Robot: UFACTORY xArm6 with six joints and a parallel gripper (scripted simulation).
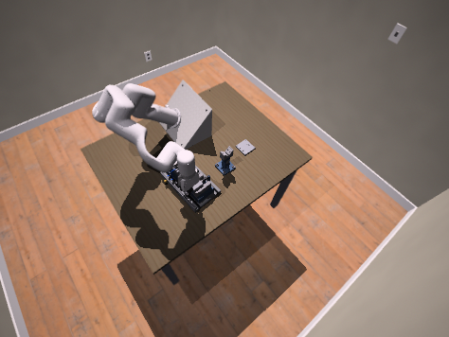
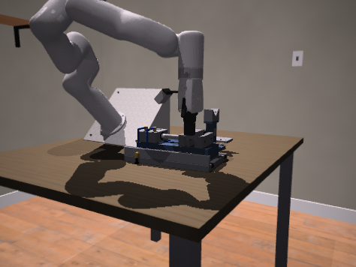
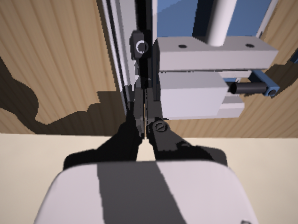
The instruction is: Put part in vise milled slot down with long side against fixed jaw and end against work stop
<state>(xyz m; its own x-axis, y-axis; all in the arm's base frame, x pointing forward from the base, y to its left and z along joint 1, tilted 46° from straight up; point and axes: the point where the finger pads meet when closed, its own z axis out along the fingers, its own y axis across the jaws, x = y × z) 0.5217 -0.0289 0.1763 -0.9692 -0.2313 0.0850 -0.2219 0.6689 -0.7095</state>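
Now: hand 40 mm to the right of the part, 30 mm above it and 10 mm past it. Round my hand: moving jaw: 60 mm to the left, 50 mm behind, 40 mm below; fixed jaw: 70 mm to the left, 40 mm below, 10 mm ahead; work stop: 110 mm to the left, 30 mm below, 30 mm behind.
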